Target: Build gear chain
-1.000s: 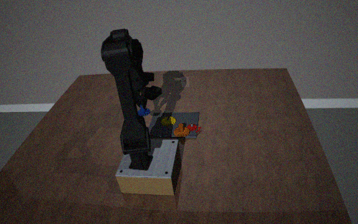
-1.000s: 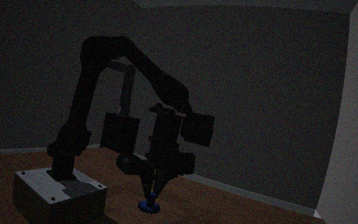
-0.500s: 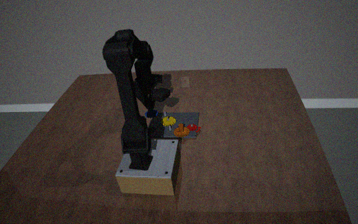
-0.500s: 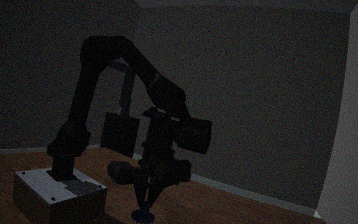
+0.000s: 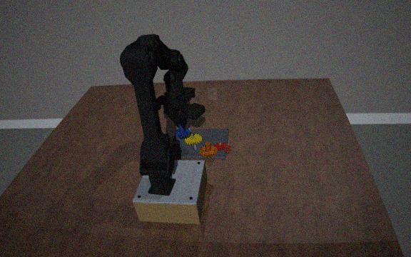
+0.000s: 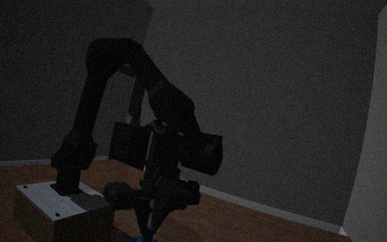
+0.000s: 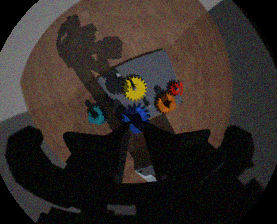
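Now: the orange gear 2 cm behind my gripper tip, 9 cm to the right of it and 8 cm below it. Also, from my gripper tip: red gear: 2 cm ahead, 13 cm to the right, 8 cm below; blue gear: 1 cm below; teal gear: 2 cm ahead, 12 cm to the left, 8 cm below.
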